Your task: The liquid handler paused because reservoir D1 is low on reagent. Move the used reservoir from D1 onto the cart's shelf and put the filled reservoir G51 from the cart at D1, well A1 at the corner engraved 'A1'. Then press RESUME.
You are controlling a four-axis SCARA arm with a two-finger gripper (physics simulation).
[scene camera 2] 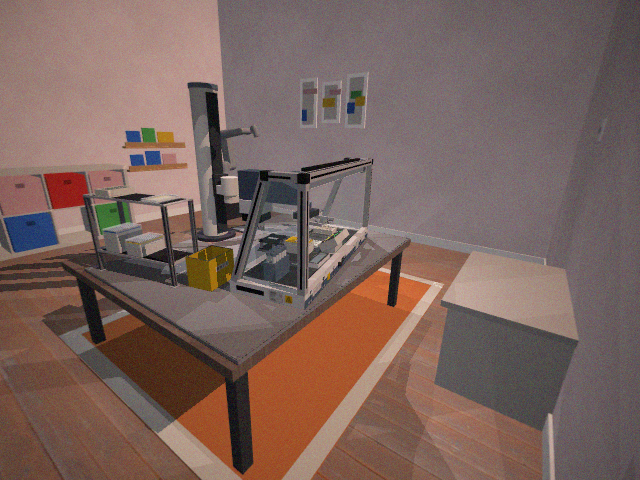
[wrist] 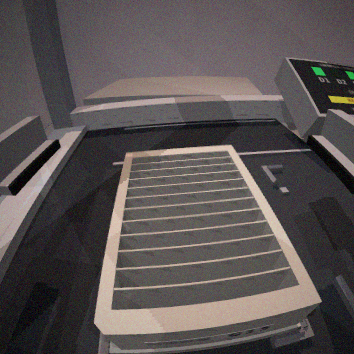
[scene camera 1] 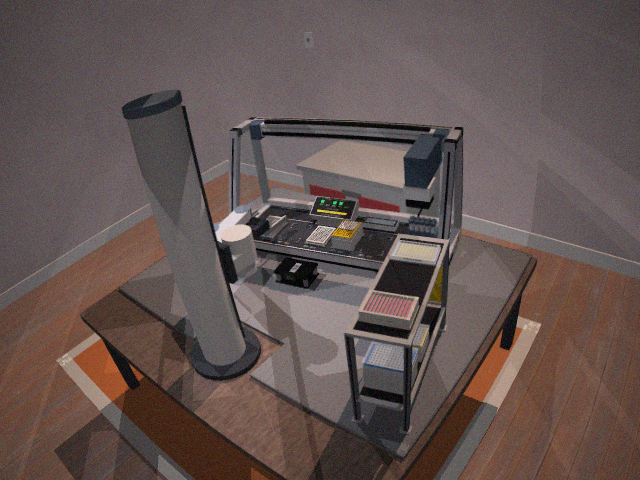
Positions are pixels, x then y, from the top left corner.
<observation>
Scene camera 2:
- yellow bin: 207,269
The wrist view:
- my gripper: 179,122
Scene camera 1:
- yellowish plate: 406,251
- dark patch: 404,278
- dark patch: 374,393
</observation>
